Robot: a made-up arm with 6 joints. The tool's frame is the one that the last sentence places. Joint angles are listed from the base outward.
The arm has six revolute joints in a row. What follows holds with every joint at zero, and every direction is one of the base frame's.
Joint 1 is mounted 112.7 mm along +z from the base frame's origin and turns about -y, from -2.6 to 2.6 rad.
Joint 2 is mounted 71.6 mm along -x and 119 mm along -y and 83.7 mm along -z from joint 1 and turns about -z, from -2.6 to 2.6 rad.
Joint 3 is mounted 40.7 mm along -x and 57.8 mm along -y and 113.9 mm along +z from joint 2 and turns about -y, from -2.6 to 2.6 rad.
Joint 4 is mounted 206.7 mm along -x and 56.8 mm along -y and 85.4 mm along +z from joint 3 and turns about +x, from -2.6 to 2.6 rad.
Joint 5 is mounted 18.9 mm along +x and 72.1 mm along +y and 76.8 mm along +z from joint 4 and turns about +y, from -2.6 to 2.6 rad.
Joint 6 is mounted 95.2 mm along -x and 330.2 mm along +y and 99.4 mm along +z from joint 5 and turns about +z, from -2.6 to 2.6 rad.
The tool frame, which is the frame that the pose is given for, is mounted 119.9 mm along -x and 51.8 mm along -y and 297.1 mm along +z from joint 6; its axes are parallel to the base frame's.
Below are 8 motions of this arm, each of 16 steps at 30 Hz.
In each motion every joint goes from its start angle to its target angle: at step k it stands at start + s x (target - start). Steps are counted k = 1, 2, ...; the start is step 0. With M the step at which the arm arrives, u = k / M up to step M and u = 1 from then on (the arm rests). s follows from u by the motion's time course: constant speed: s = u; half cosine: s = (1 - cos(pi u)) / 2; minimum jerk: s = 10 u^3 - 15 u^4 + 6 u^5.
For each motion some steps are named. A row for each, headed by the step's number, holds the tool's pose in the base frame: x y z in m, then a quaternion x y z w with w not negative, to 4 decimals.
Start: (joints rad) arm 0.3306 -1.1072 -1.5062 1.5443 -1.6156 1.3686
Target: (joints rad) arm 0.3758 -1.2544 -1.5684 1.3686 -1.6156 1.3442
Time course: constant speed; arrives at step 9
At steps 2, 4, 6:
2: -0.0900 0.1064 0.7475 -0.0828 -0.1832 0.4705 0.8592
4: -0.1092 0.1233 0.7370 -0.0937 -0.1798 0.4980 0.8431
6: -0.1290 0.1390 0.7256 -0.1048 -0.1761 0.5249 0.8261

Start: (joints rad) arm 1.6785 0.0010 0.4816 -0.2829 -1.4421 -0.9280
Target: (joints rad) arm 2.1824 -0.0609 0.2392 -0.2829 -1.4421 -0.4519
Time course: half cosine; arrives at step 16
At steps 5, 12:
5: 0.4614 0.1724 -0.4181 -0.2631 0.9293 -0.0587 0.2523
12: 0.5652 0.1092 -0.3404 -0.1142 0.9343 -0.0491 0.3341

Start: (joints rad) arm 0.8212 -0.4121 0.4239 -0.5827 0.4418 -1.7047
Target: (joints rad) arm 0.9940 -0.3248 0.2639 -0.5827 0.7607 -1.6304
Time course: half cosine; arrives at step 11
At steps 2, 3, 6, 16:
2: -0.4762 0.3346 -0.1648 0.1344 -0.4742 -0.6783 0.5450
3: -0.4656 0.3424 -0.1561 0.1226 -0.4661 -0.6866 0.5444
6: -0.4175 0.3716 -0.1175 0.0745 -0.4271 -0.7206 0.5411
16: -0.3610 0.3951 -0.0741 0.0276 -0.3776 -0.7539 0.5369

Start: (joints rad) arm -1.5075 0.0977 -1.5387 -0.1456 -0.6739 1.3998
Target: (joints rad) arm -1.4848 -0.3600 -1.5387 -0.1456 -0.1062 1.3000
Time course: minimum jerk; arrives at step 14
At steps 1, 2, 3, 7, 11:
1: 0.5442 0.0563 -0.1324 0.6013 0.7056 0.2594 0.2707
2: 0.5417 0.0596 -0.1340 0.6028 0.7068 0.2593 0.2643
3: 0.5356 0.0674 -0.1374 0.6059 0.7097 0.2589 0.2492
7: 0.4700 0.1489 -0.1534 0.6167 0.7361 0.2586 0.1051
11: 0.3894 0.2355 -0.1360 -0.5927 -0.7599 -0.2637 0.0414

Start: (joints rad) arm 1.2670 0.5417 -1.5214 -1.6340 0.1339 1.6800
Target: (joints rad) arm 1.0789 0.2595 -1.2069 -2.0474 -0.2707 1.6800
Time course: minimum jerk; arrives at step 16
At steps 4, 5, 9, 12, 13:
4: -0.2377 0.3160 0.0039 -0.2526 0.5120 0.6292 0.5274
5: -0.2537 0.3129 -0.0206 -0.2786 0.5186 0.6228 0.5153
9: -0.3452 0.2583 -0.1562 -0.4168 0.5514 0.5854 0.4238
12: -0.4021 0.1907 -0.2318 -0.4940 0.5676 0.5597 0.3471
13: -0.4127 0.1747 -0.2448 -0.5078 0.5703 0.5546 0.3308

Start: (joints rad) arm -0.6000 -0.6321 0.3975 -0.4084 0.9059 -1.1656
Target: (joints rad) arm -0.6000 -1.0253 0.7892 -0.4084 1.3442 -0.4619
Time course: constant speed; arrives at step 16
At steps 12, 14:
12: -0.2385 0.0355 0.6771 -0.2640 0.3830 0.0515 0.8837
14: -0.2312 0.0082 0.6717 -0.2400 0.3957 0.1067 0.8800

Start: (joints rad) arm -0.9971 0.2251 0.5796 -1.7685 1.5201 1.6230
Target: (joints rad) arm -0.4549 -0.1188 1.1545 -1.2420 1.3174 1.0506
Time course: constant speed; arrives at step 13
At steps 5, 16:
5: 0.1461 -0.0628 0.0225 -0.1033 0.6973 -0.0590 0.7069
16: 0.0674 0.1322 0.2483 -0.1399 0.3621 0.0213 0.9213

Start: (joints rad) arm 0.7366 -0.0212 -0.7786 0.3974 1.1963 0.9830
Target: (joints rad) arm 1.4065 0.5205 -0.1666 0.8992 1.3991 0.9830
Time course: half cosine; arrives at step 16
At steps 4, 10, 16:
4: -0.0273 -0.1584 0.5613 0.4163 0.3365 0.5183 0.6670
10: -0.3341 -0.3172 0.4146 0.3645 -0.0137 0.6783 0.6378
16: -0.4429 -0.3556 0.2285 0.2757 -0.1955 0.7462 0.5736

